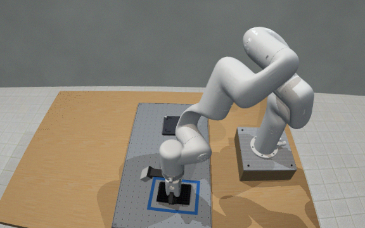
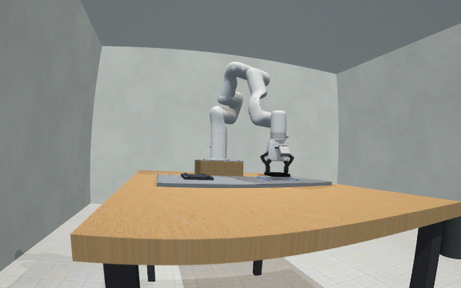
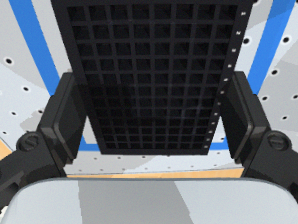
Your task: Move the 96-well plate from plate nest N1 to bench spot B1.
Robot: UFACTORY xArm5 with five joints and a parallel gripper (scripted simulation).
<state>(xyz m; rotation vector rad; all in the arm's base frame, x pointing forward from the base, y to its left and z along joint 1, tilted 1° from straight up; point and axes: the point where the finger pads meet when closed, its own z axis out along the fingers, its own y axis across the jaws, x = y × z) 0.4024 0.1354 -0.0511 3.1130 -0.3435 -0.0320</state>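
The 96-well plate lies 10 mm below my hand. The rest, counted from my hand: dark plate nest (60 mm behind, 370 mm to the right, 20 mm below).
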